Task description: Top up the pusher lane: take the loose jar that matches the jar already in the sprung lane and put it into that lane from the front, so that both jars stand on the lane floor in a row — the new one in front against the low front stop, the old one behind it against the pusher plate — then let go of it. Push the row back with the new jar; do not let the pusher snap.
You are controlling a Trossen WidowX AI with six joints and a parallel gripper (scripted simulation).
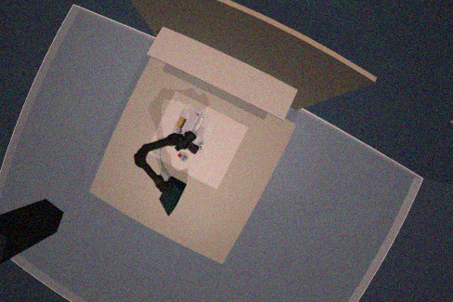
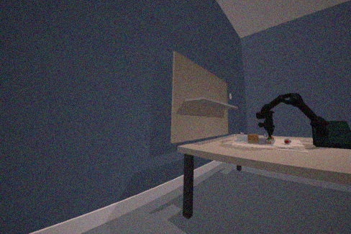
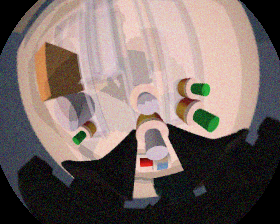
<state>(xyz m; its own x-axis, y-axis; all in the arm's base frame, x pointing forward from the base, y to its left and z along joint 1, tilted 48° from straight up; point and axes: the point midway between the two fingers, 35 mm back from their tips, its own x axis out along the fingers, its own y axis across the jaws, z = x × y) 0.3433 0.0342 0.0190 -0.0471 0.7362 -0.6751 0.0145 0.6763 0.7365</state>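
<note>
Now: the grey cylinder 13 cm to the left of my gripper tip, 4 cm ahead of it and 2 cm below it. From my gripper tip the other things lie so: brown block: 13 cm to the left, 11 cm ahead, 1 cm below; then clear lane unit: 14 cm ahead, 3 cm below, 2 cm to the left; then wall shelf: 51 cm ahead, 32 cm above, 2 cm to the right.
</note>
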